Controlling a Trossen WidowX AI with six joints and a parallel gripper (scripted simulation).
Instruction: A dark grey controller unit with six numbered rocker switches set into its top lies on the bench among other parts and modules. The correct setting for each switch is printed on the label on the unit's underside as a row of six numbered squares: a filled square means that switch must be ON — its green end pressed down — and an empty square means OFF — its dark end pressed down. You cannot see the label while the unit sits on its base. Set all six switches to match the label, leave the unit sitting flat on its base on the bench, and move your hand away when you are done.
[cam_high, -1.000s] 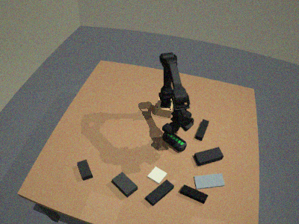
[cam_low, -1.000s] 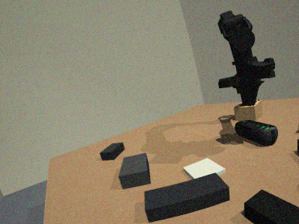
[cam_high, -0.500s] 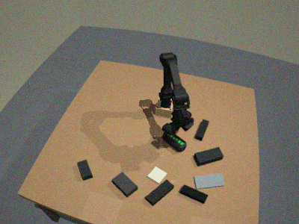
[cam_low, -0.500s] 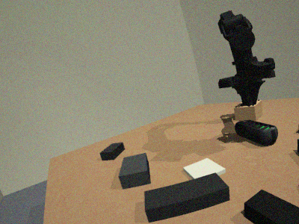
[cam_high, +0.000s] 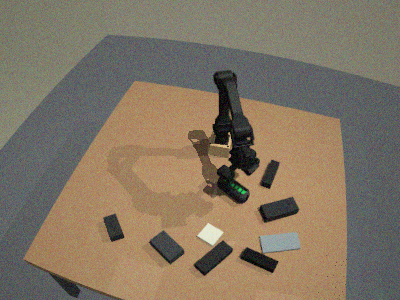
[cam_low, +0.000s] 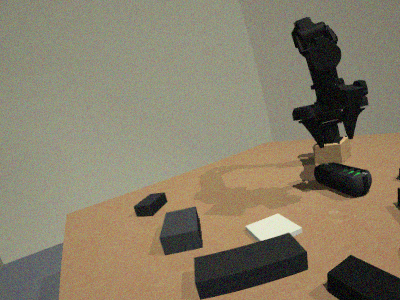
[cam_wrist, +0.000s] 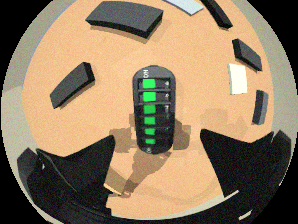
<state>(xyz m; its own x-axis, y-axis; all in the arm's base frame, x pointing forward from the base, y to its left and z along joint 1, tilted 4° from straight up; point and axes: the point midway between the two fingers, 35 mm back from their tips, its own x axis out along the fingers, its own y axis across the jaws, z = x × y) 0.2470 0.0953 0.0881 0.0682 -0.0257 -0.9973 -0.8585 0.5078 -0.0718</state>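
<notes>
Now: gripper tip 16 cm to the right of the slim dark block, 13 cm past it and 10 cm above it. From my gripper tip the other things lie so: white tile (23 cm ahead, 11 cm below, 6 cm to the right); grey plate (23 cm to the left, 22 cm ahead, 11 cm below).
</notes>
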